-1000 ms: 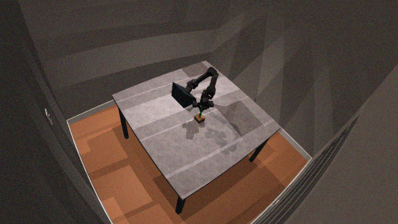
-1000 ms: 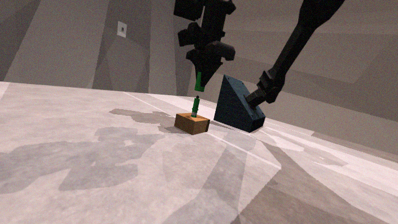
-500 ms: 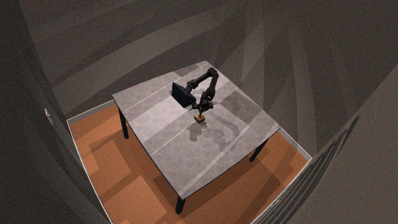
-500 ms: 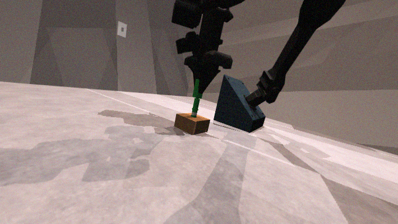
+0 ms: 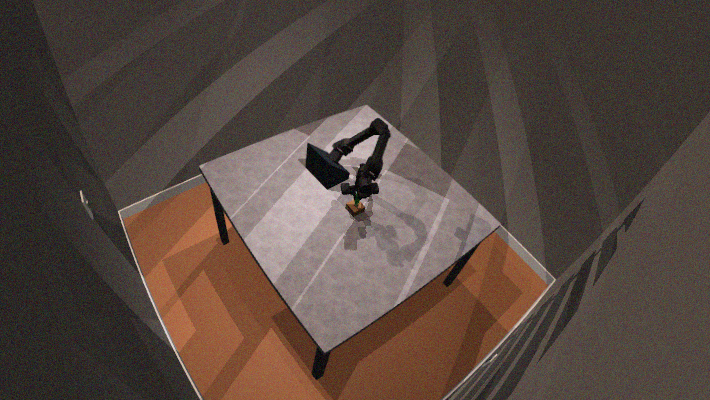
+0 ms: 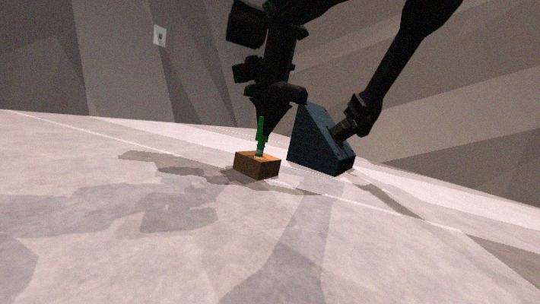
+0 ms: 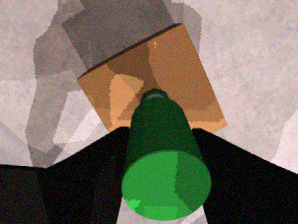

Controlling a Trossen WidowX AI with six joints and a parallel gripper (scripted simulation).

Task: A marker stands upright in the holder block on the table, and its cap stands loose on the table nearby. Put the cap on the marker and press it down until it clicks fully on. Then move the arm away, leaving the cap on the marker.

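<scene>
My gripper tip is 10 mm below the green cap. From my gripper tip the other things lie so: orange-brown holder block (70 mm below).
</scene>
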